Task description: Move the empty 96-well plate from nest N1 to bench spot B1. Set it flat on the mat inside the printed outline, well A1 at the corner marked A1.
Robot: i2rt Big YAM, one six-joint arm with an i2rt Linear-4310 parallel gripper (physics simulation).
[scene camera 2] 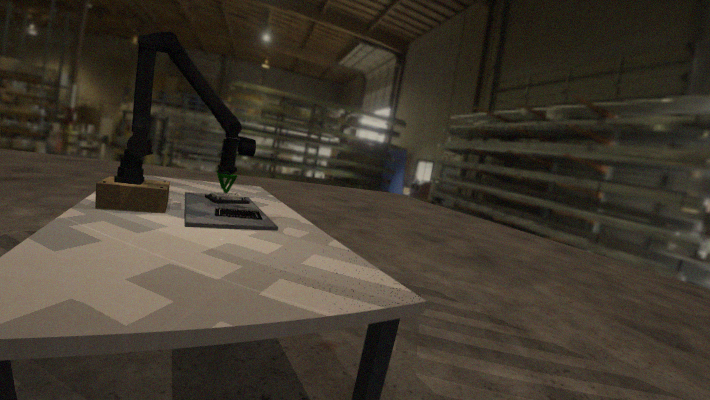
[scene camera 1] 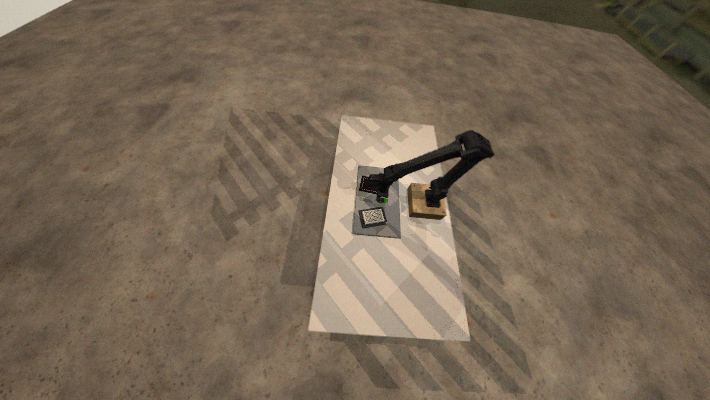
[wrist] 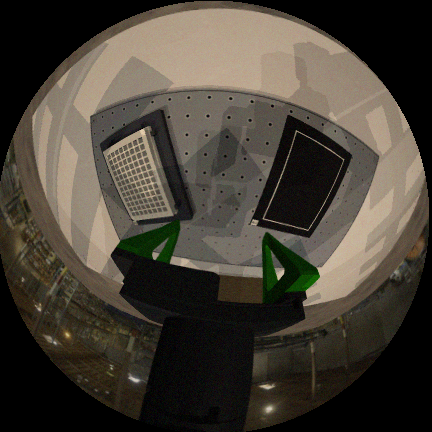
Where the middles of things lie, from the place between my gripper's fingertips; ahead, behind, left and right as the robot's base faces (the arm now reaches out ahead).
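My hand, relative to the white well plate [wrist: 134, 164], is 4 cm above it, 13 cm to the right of it and 3 cm short of it.
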